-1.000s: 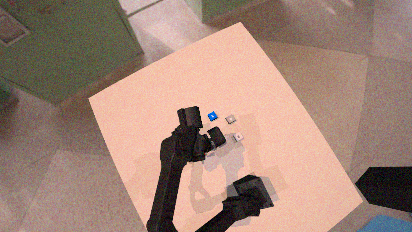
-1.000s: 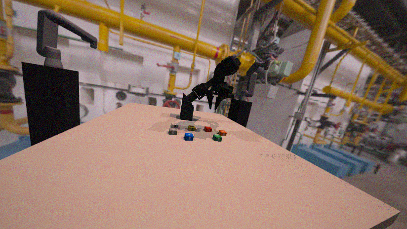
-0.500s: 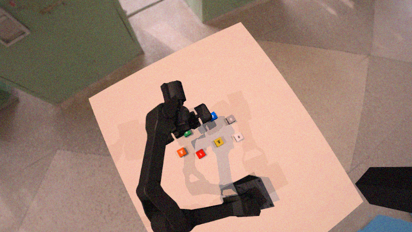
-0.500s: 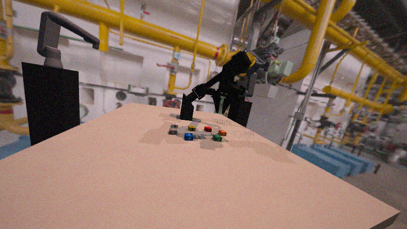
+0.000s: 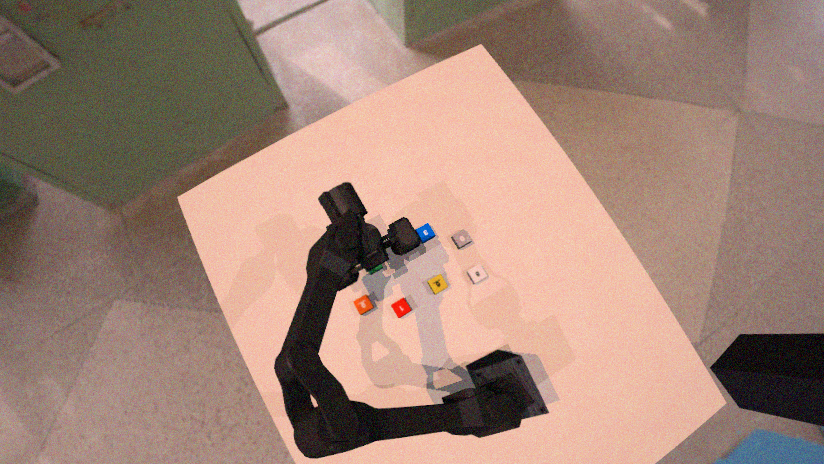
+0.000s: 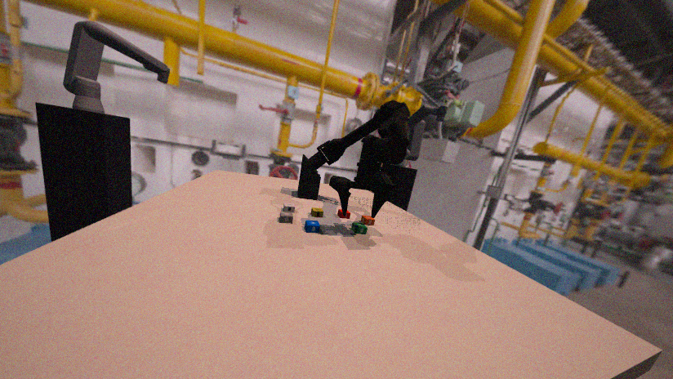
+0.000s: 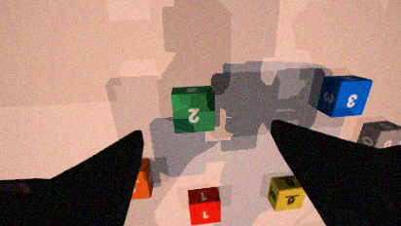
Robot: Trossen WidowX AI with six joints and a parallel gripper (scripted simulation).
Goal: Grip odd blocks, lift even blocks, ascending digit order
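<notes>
Right now the green block is 1 cm to the left of my gripper tip and 3 cm below it. The rest, counted from my gripper tip: orange block 6 cm behind, 7 cm to the left, 3 cm below; blue block 1 cm behind, 13 cm to the right, 3 cm below; red block 11 cm behind, 1 cm to the left, 3 cm below.
</notes>
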